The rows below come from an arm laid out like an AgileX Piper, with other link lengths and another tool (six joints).
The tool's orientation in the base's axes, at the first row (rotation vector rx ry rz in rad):
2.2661, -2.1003, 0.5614
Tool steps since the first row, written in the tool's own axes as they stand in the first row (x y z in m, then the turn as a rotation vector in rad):
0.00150, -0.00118, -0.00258, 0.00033, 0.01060, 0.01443
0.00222, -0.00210, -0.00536, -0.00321, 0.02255, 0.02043
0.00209, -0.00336, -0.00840, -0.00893, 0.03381, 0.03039
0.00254, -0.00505, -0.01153, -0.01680, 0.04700, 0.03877
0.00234, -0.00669, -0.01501, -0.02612, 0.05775, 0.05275
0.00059, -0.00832, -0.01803, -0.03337, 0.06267, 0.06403
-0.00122, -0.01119, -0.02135, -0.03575, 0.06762, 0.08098
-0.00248, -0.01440, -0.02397, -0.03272, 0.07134, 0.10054
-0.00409, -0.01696, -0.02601, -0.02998, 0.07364, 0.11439
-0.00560, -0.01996, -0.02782, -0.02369, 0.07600, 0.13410
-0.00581, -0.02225, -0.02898, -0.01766, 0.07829, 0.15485
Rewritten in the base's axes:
0.00054, -0.00070, 0.00308, -0.00651, -0.00490, -0.01595
0.00074, -0.00063, 0.00609, -0.01665, -0.00418, -0.02533
0.00117, 0.00035, 0.00920, -0.02520, -0.00224, -0.03881
0.00202, 0.00085, 0.01265, -0.03610, 0.00195, -0.05184
0.00270, 0.00205, 0.01625, -0.04327, 0.00646, -0.06990
0.00342, 0.00464, 0.01901, -0.04542, 0.01023, -0.08350
0.00526, 0.00748, 0.02234, -0.04594, 0.00794, -0.10117
0.00764, 0.00966, 0.02523, -0.04438, -0.00008, -0.11958
0.00952, 0.01198, 0.02733, -0.04292, -0.00629, -0.13238
0.01188, 0.01419, 0.02935, -0.03987, -0.01734, -0.14977
0.01379, 0.01491, 0.03092, -0.03650, -0.02838, -0.16817

